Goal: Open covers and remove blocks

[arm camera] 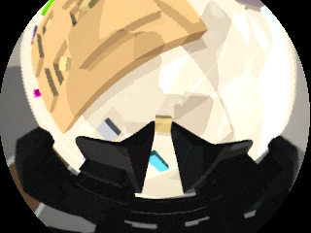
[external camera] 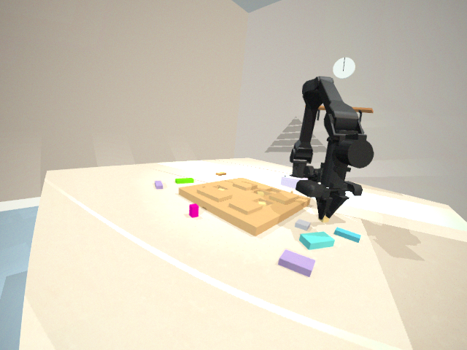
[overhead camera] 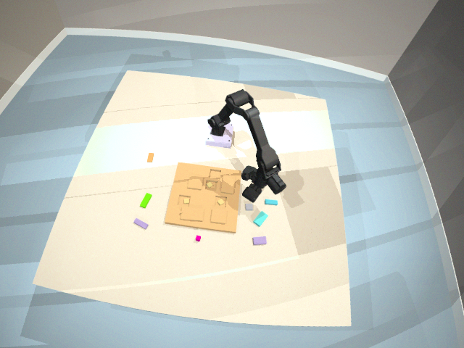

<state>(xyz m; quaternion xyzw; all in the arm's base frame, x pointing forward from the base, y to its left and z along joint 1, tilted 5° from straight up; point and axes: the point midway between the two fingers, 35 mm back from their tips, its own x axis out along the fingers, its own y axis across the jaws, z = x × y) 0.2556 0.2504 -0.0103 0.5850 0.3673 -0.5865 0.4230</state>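
Right now the tan puzzle board is 90 mm ahead of my gripper tip, 200 mm to the right of it and 10 mm above it. The rest, counted from my gripper tip: lilac block: 220 mm ahead, 60 mm to the left; then cyan block: 130 mm ahead, 40 mm to the left; then grey cube: 80 mm ahead, 20 mm to the right.
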